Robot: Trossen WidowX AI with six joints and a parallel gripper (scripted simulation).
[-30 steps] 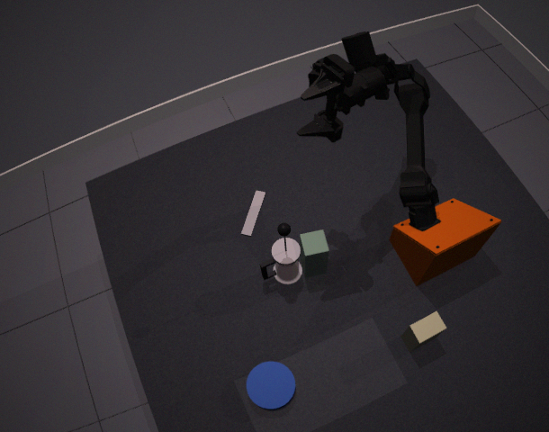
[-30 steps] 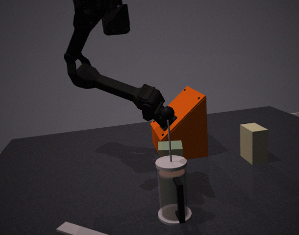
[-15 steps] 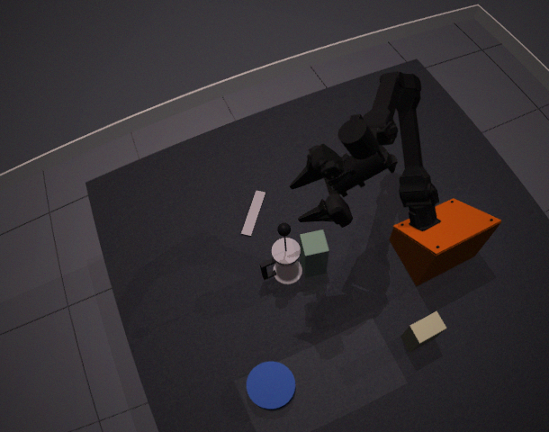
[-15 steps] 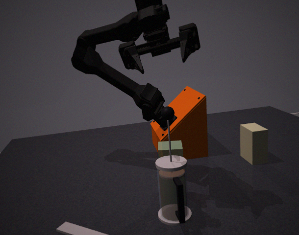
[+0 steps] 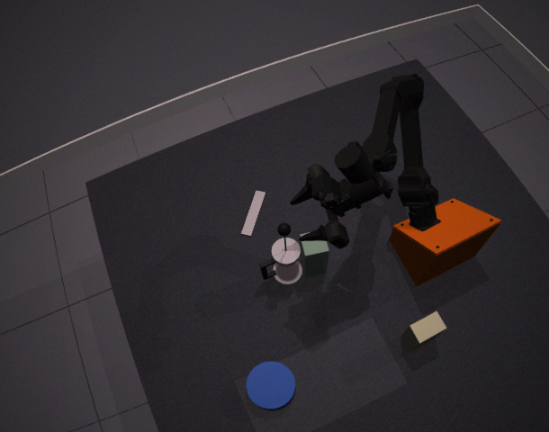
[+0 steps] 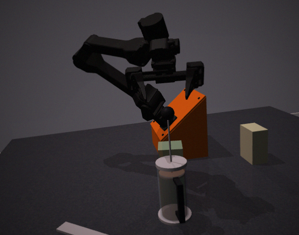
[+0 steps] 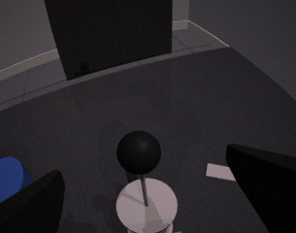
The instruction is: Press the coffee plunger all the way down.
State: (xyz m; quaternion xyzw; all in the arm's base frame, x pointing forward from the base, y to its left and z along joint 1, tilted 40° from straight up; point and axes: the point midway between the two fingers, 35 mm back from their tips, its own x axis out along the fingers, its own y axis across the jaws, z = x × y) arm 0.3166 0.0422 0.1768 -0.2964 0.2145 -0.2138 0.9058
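My gripper tip is now 15 cm above the coffee press, 4 cm short of it and 1 cm to the left of it. The rest, counted from my gripper tip: pale flat strip (27 cm below, 21 cm to the right, 3 cm ahead); green block (20 cm below, 4 cm behind, 1 cm to the left).
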